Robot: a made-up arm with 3 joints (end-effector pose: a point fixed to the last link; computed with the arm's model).
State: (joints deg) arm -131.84 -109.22 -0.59
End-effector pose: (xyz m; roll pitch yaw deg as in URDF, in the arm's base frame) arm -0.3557 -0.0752 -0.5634 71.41 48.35 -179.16
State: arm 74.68 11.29 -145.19
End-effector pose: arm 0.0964 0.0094 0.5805 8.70 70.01 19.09
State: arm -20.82 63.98 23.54
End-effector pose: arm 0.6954 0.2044 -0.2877 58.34 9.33 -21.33
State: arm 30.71 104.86 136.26
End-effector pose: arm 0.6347 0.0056 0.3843 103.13 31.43 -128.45
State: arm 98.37 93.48 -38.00
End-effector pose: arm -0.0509 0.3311 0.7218 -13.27 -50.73 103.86
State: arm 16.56 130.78 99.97
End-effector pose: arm 0.7709 0.1077 0.2569 103.36 41.76 -88.66
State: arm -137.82 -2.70 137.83
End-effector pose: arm -0.4069 0.0174 -0.4702 2.00 -0.04 1.81
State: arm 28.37 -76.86 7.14
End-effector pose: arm 0.6305 -0.1156 0.5179 -80.76 -29.76 8.01
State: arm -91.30 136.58 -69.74
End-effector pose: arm 0.0987 0.2880 -0.4338 -179.04 21.20 43.76
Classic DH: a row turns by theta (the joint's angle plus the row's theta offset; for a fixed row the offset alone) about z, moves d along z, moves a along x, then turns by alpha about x. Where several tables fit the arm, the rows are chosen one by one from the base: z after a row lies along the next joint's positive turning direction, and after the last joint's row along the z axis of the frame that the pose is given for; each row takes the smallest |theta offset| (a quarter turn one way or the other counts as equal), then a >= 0, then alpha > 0; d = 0 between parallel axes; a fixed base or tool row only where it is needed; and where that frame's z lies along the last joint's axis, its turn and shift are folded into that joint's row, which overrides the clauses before.
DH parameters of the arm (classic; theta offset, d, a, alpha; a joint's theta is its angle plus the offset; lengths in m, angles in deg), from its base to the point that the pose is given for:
base (fixed): 0 0.1015 0 90
joint 1: 90 -0.0958 0.0299 90
joint 2: 0 0.6469 -0.0558 -90
joint 3: -90 0.084 0.0873 -90
tool (fixed): 0 -0.1537 0 0

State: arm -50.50 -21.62 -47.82
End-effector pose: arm 0.2628 -0.0647 -0.4486 -126.71 73.00 -110.94
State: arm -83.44 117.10 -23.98
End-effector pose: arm 0.1362 0.3403 -0.5514 167.30 62.44 51.45
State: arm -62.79 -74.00 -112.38
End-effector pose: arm 0.2949 -0.0023 -0.2771 -153.21 -12.83 -114.27
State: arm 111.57 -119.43 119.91
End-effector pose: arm -0.3225 0.2211 0.7661 160.34 17.89 52.49
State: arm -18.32 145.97 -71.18
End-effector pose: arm 0.5463 0.2706 0.0667 136.06 -40.04 43.78
